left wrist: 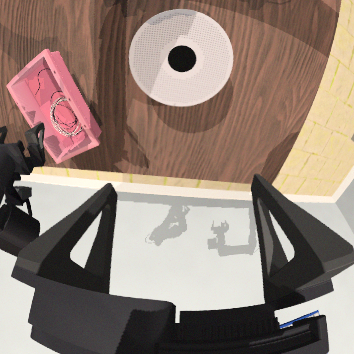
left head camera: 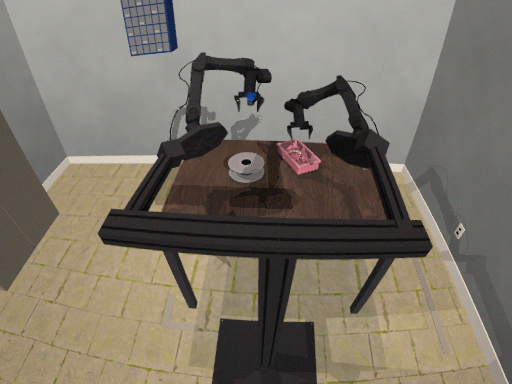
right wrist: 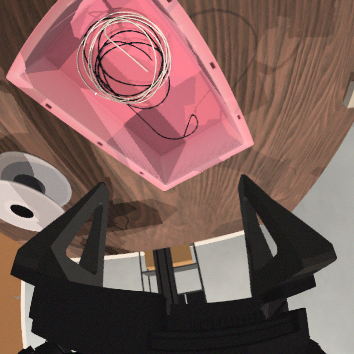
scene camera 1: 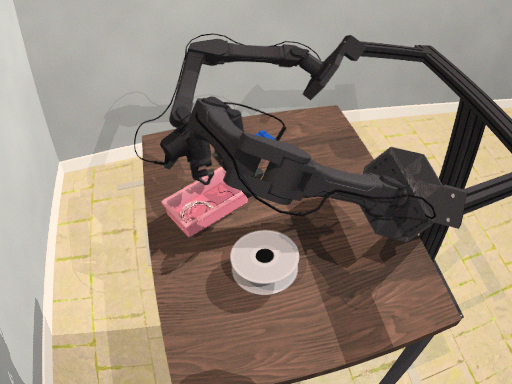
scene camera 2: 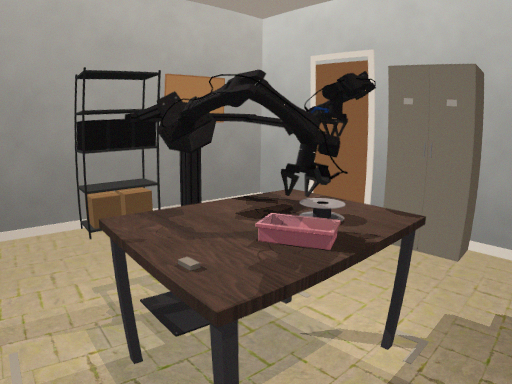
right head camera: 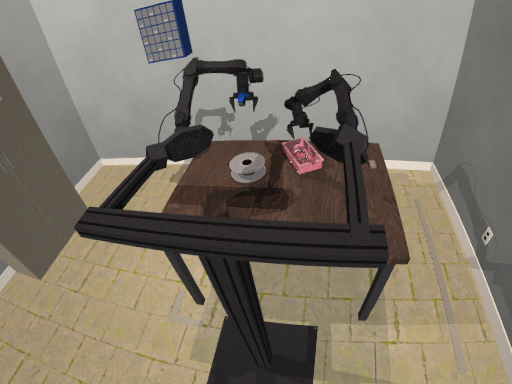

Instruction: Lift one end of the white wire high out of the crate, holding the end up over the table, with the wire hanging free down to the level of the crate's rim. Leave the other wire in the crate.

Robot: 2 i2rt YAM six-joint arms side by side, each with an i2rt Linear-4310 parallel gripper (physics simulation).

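Seen in the pictures: left gripper, fingertip midpoint: (left wrist: 181, 184) (left head camera: 248, 111) (right head camera: 244, 112); right gripper, fingertip midpoint: (left wrist: 23, 126) (left head camera: 300, 139) (right wrist: 170, 183) (scene camera 1: 205, 172) (scene camera 2: 297, 196) (right head camera: 302, 138); left arm's base, link origin: (left head camera: 199, 140) (right wrist: 57, 345) (scene camera 1: 399, 194) (right head camera: 186, 142); right arm's base, link origin: (scene camera 1: 321, 71) (scene camera 2: 187, 125).
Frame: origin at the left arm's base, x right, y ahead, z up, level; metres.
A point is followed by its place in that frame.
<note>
The white wire (right wrist: 167, 60) @(x 0.371, y 0.548, z -0.381 m) (left wrist: 73, 134) @(x 0.296, y 0.594, z -0.381 m) (scene camera 1: 197, 203) @(x 0.356, y 0.548, z -0.381 m) lies coiled in the pink crate (left head camera: 308, 167) @(x 0.424, y 0.422, z -0.354 m) (right head camera: 311, 166) @(x 0.428, y 0.425, z -0.354 m) (scene camera 2: 297, 237) @(x 0.393, y 0.572, z -0.355 m) (right wrist: 209, 164) @(x 0.432, y 0.426, z -0.322 m); one straight piece crosses the coil's middle. The black wire (right wrist: 172, 138) @(x 0.388, y 0.428, z -0.378 m) is tangled inside the same coil, with a tail and small loop toward the crate's near end in the right wrist view. My right gripper (left head camera: 301, 137) @(x 0.356, y 0.509, z -0.233 m) (right head camera: 302, 134) @(x 0.356, y 0.509, z -0.233 m) (scene camera 2: 298, 194) @(x 0.356, y 0.509, z -0.233 m) (right wrist: 170, 183) @(x 0.356, y 0.509, z -0.233 m) is open and empty, above the crate's far end in the head views. My left gripper (left head camera: 249, 109) @(x 0.086, y 0.386, z -0.039 m) (right head camera: 244, 110) @(x 0.086, y 0.386, z -0.039 m) (left wrist: 181, 184) @(x 0.086, y 0.386, z -0.039 m) is open and empty, high up, left of the crate in the head views.
A pale spool (left head camera: 237, 162) @(x 0.041, y 0.313, z -0.320 m) (scene camera 1: 245, 260) @(x 0.071, y 0.385, z -0.320 m) (left wrist: 150, 55) @(x 0.143, y 0.343, z -0.320 m) stands beside the crate on the brown table (scene camera 2: 165, 240) @(x 0.768, y 0.339, z -0.385 m). A small light block (scene camera 2: 189, 262) @(x 0.762, y 0.587, z -0.370 m) (right head camera: 372, 164) @(x 0.761, y 0.565, z -0.370 m) lies near a table edge. In scene camera 1, my left arm (scene camera 1: 290, 175) @(x -0.159, y 0.290, z 0.212 m) partly hides the table behind it.
</note>
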